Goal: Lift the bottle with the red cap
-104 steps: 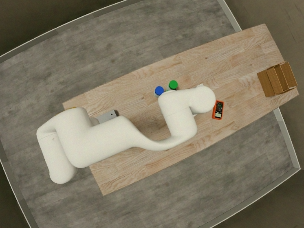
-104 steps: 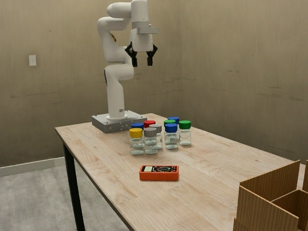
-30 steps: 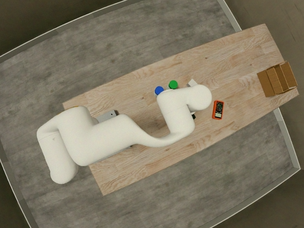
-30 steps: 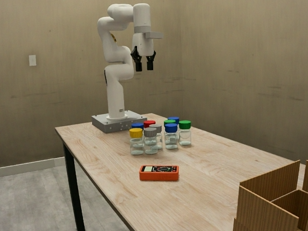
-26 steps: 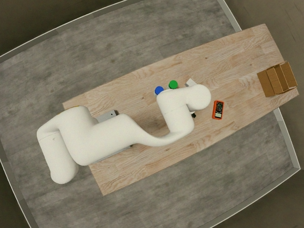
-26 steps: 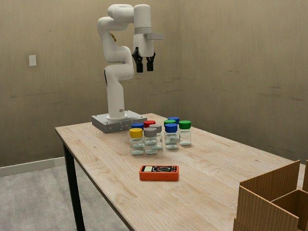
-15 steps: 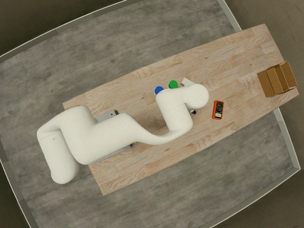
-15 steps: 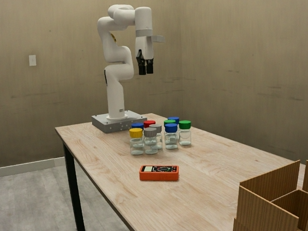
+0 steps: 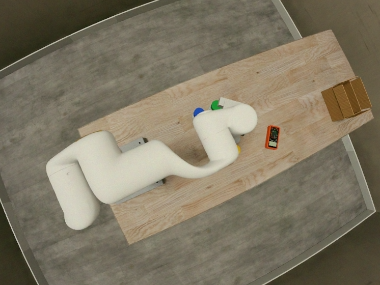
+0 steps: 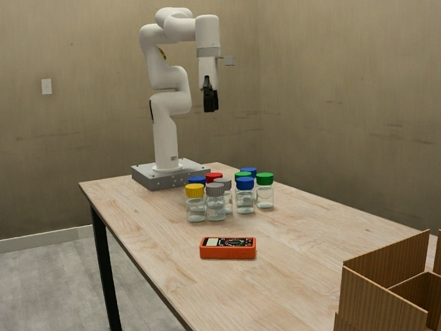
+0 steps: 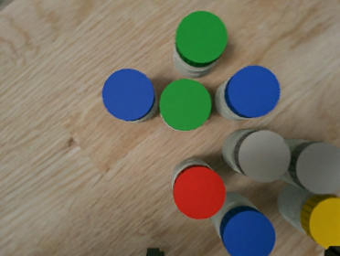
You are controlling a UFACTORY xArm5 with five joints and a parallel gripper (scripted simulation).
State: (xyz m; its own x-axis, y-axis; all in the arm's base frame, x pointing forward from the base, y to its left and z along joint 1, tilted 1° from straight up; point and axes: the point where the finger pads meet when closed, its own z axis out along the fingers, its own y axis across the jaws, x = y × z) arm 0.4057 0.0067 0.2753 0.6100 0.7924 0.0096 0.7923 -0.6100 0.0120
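My gripper is now 270 mm above the red-capped bottle. Also, from my hand: orange multimeter (350 mm ahead, 310 mm below, 150 mm to the right); then yellow-capped bottle (270 mm below, 110 mm to the right, 90 mm ahead).
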